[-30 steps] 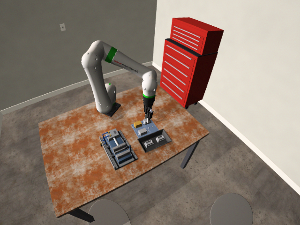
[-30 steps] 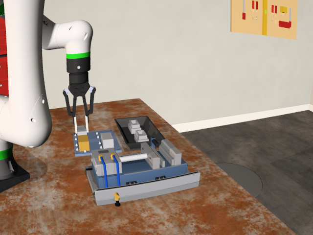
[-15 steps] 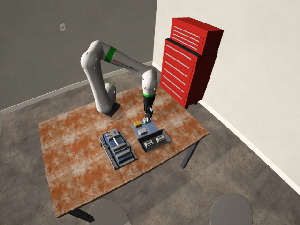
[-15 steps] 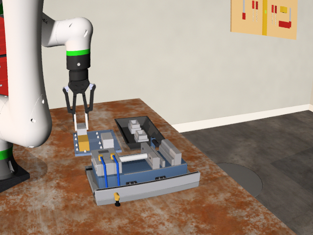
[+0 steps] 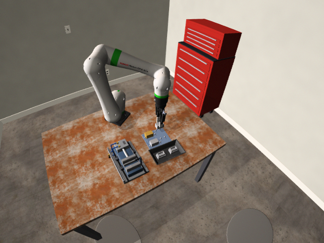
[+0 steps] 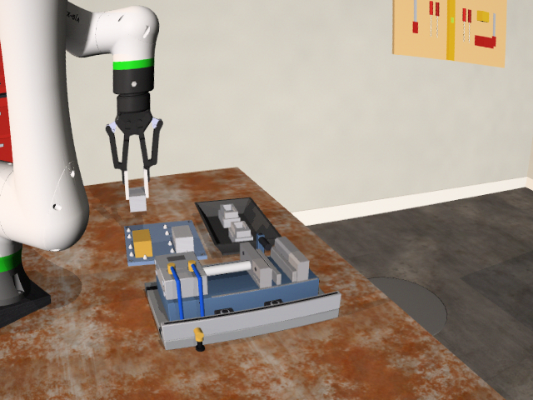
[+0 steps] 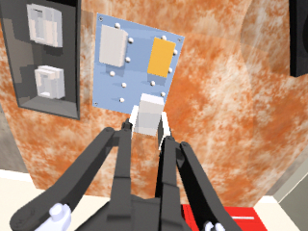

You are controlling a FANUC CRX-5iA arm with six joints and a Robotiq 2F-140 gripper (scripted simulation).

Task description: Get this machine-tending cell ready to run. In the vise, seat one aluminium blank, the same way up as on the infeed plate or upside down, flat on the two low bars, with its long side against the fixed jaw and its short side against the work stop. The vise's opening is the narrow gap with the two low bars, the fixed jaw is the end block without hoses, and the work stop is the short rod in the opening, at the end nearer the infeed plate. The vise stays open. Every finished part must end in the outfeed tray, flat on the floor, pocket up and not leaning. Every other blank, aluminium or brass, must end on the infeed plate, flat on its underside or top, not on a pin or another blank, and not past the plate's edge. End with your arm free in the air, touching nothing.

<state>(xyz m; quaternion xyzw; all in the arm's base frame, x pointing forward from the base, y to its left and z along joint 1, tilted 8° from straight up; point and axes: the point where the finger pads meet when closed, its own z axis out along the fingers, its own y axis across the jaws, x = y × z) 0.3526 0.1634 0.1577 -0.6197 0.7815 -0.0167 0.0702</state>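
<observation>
Now: the vise 7 cm ahead of my hand, 35 cm to the right of it and 9 cm below it. The rest, counted from my hand: brass blank 2 cm behind, 9 cm to the right, 10 cm below.
</observation>
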